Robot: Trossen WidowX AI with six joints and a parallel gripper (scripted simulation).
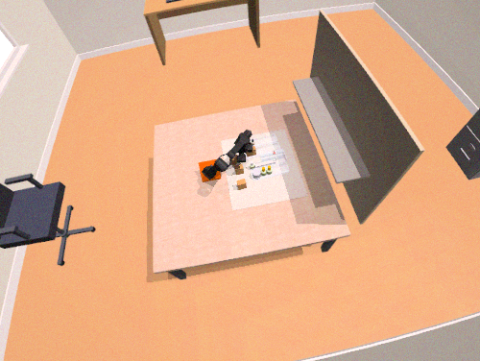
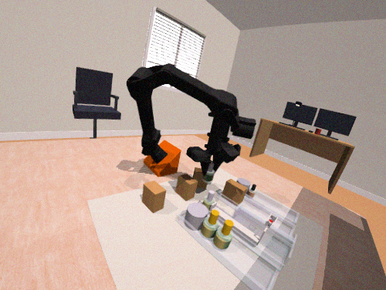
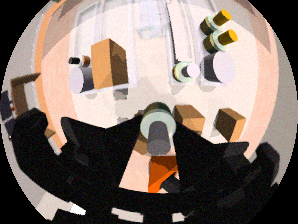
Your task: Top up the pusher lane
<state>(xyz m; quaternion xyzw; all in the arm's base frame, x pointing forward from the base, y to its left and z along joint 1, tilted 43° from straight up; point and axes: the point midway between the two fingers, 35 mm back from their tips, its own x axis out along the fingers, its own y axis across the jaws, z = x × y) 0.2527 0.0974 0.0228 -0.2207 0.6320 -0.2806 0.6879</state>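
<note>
My gripper tip is 210 mm short of the clear lane rack and 80 mm above it. Also, from my gripper tip: red mark: 240 mm ahead, 20 mm to the left, 20 mm below; small bottle: 100 mm ahead, 180 mm to the left, 60 mm below.
</note>
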